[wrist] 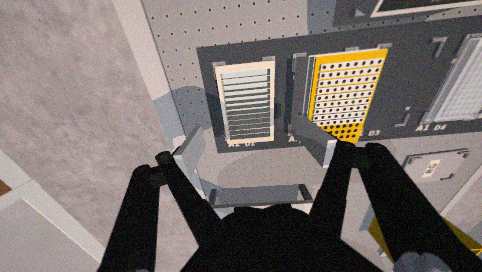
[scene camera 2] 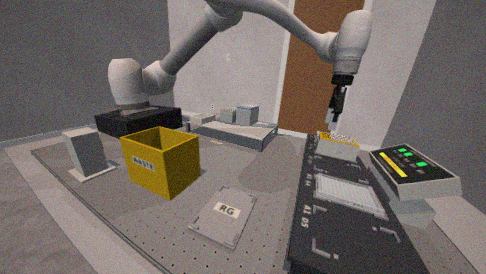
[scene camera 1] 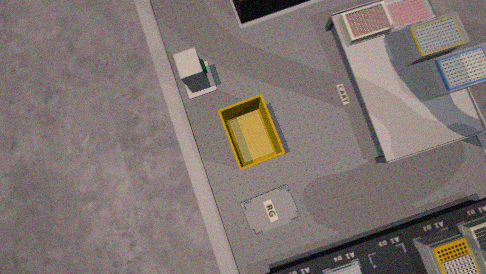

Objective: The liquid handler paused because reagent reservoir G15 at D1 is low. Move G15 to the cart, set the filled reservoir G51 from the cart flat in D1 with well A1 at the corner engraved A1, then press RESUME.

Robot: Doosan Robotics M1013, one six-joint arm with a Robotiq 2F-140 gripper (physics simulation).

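Frame: origin at the arm's base, x ahead, y left, z up, level; millimetres.
Seen in the pictures: gripper, fingertip midpoint: (wrist: 249,130) (scene camera 2: 329,126); arm's base, link origin: (scene camera 2: 135,112).
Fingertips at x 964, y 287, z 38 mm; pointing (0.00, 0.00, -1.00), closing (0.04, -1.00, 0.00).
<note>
Pixels of each thing's top centre, then the offset from my fingertips to it. "pt": a spot on its surface instead. Level surfaces: height alone.
- Reservoir G15, top centre: (wrist: 247,108) dz -41, dx +20, dy -1 mm
- dark deck, surface height: dz -72 mm
- cream-rimmed ribbed reservoir, top centre: (scene camera 1: 368,20) (scene camera 2: 203,115) dz -41, dx -636, dy -94 mm
- cart, top centre: (scene camera 1: 407,70) (scene camera 2: 233,122) dz -66, dx -474, dy -26 mm
- control panel, surface spot: (scene camera 2: 415,167) pt dz +0, dx +176, dy -284 mm
- yellow tip box, top centre: (wrist: 341,106) (scene camera 1: 460,269) (scene camera 2: 338,137) dz -7, dx +24, dy -125 mm
- clear plate, top centre: (scene camera 2: 346,189) dz -58, dx +31, dy -373 mm
- pink plate, top centre: (scene camera 1: 409,10) dz -58, dx -637, dy +41 mm
- tall yellow-rimmed, top centre: (scene camera 1: 438,34) (scene camera 2: 231,109) dz -7, dx -529, dy +41 mm
- blue-rimmed, top centre: (scene camera 1: 466,67) (scene camera 2: 248,106) dz +26, dx -421, dy +42 mm
- yellow waste bin, top centre: (scene camera 1: 250,131) (scene camera 2: 160,136) dz +3, dx -428, dy -497 mm
Reservoir G15 (wrist: 247,105) (scene camera 1: 481,236), a cream-rimmed ribbed trough with pale contents, sits in slot D1 of the dark deck (wrist: 410,65) (scene camera 2: 350,235). Its label is not readable. A cream-rimmed ribbed reservoir (scene camera 1: 367,22) (scene camera 2: 202,119) with red contents, likely G51, lies on the cart (scene camera 1: 400,145) at a far corner. My gripper (wrist: 249,130) (scene camera 2: 333,119) is open and empty. It hangs above the deck's far end in scene camera 2; in the wrist view G15 lies ahead between and beyond the finger pads. The control panel (scene camera 2: 415,167) stands beside the deck; its RESUME button is not legible.
A yellow tip box (wrist: 347,90) (scene camera 2: 337,145) stands in D2, close beside G15. A clear plate (wrist: 460,80) (scene camera 2: 350,192) sits in D4. The cart also holds a pink plate (scene camera 1: 410,11) and tall yellow-rimmed (scene camera 1: 439,36) and blue-rimmed (scene camera 1: 464,68) boxes. A yellow waste bin (scene camera 2: 165,167) stands nearby.
</note>
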